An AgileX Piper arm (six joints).
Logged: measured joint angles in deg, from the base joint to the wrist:
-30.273 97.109 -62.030 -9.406 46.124 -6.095
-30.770 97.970 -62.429 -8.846 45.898 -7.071
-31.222 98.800 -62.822 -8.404 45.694 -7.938
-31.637 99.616 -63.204 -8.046 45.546 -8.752
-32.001 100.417 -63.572 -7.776 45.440 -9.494
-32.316 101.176 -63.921 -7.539 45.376 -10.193
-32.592 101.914 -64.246 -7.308 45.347 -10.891
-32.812 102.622 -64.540 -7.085 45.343 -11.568
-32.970 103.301 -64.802 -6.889 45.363 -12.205
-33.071 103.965 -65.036 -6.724 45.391 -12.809
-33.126 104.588 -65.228 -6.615 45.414 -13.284
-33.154 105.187 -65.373 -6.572 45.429 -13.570
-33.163 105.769 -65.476 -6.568 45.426 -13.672
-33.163 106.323 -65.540 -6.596 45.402 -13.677
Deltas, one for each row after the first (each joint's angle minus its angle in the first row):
-0.497 0.861 -0.399 0.560 -0.226 -0.976
-0.949 1.691 -0.792 1.002 -0.430 -1.843
-1.364 2.507 -1.174 1.360 -0.578 -2.657
-1.728 3.308 -1.542 1.630 -0.684 -3.399
-2.043 4.067 -1.891 1.867 -0.748 -4.098
-2.319 4.805 -2.216 2.098 -0.777 -4.796
-2.539 5.513 -2.510 2.321 -0.781 -5.473
-2.697 6.192 -2.772 2.517 -0.761 -6.110
-2.798 6.856 -3.006 2.682 -0.733 -6.714
-2.853 7.479 -3.198 2.791 -0.710 -7.189
-2.881 8.078 -3.343 2.834 -0.695 -7.475
-2.890 8.660 -3.446 2.838 -0.698 -7.577
-2.890 9.214 -3.510 2.810 -0.722 -7.582

